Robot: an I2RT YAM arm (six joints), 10 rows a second.
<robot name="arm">
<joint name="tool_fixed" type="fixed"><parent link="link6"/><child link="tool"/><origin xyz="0 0 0" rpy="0 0 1.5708"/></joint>
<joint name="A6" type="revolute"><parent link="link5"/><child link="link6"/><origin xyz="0.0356 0 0.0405" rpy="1.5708 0 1.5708"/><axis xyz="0 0 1"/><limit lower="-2.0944" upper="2.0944"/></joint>
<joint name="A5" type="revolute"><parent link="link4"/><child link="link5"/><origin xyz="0.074 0.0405 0.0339" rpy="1.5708 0 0"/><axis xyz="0 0 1"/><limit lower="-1.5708" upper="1.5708"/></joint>
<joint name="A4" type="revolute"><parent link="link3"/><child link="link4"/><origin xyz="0.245 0.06 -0.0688"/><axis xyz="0 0 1"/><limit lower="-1.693" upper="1.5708"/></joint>
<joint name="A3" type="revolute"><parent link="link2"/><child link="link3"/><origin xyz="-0.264 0 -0.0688" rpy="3.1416 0 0"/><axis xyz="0 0 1"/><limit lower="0" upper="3.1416"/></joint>
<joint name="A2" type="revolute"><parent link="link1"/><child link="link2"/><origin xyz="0.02 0.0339 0.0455" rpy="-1.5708 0 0"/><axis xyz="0 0 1"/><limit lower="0" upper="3.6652"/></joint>
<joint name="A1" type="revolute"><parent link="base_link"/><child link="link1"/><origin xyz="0 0 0.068"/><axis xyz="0 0 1"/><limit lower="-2.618" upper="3.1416"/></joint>
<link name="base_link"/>
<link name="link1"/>
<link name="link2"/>
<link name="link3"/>
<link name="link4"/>
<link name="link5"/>
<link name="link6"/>
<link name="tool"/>
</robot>
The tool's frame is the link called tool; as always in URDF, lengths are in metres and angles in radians.
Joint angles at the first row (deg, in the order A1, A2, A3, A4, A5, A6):
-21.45 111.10 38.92 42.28 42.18 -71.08
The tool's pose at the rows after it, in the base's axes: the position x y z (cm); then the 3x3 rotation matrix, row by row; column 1 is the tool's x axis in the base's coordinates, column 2 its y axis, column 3 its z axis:
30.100, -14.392, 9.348; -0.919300, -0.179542, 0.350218; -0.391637, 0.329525, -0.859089; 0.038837, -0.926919, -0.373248
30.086, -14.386, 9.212; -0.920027, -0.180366, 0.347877; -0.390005, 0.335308, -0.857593; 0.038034, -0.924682, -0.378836
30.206, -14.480, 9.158; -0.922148, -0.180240, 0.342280; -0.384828, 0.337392, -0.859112; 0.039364, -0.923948, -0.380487
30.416, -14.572, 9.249; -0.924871, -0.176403, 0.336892; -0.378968, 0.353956, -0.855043; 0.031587, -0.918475, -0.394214
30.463, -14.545, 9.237; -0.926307, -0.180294, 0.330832; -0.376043, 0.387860, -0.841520; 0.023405, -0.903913, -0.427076
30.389, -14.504, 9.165; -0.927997, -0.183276, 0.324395; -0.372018, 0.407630, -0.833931; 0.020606, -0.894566, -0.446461
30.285, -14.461, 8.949; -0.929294, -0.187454, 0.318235; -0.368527, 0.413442, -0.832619; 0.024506, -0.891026, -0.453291
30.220, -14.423, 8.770; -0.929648, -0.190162, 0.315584; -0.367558, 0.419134, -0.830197; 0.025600, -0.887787, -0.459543
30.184, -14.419, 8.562; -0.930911, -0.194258, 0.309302; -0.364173, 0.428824, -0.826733; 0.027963, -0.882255, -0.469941
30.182, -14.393, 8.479; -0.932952, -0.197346, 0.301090; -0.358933, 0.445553, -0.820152; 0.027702, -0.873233, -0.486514
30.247, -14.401, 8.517; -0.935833, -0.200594, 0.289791; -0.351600, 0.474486, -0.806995; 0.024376, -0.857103, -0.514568
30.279, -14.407, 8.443; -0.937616, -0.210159, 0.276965; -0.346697, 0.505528, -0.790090; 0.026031, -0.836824, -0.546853
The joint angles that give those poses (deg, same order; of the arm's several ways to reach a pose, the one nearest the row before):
-21.44 111.15 38.63 42.27 42.19 -71.01
-21.45 111.33 38.67 41.94 42.14 -70.61
-21.50 111.63 39.11 41.53 42.36 -70.40
-21.53 111.49 40.01 39.33 42.20 -69.08
-21.52 111.00 40.78 35.51 41.41 -66.86
-21.53 110.74 41.01 33.43 41.05 -65.57
-21.52 110.95 40.87 33.08 41.13 -65.21
-21.51 111.14 40.78 32.82 41.05 -64.88
-21.53 111.40 40.91 32.01 40.96 -64.29
-21.51 111.34 41.32 30.08 40.74 -63.15
-21.53 111.02 42.25 26.49 40.11 -61.26
-21.59 110.91 43.19 22.79 39.25 -59.53

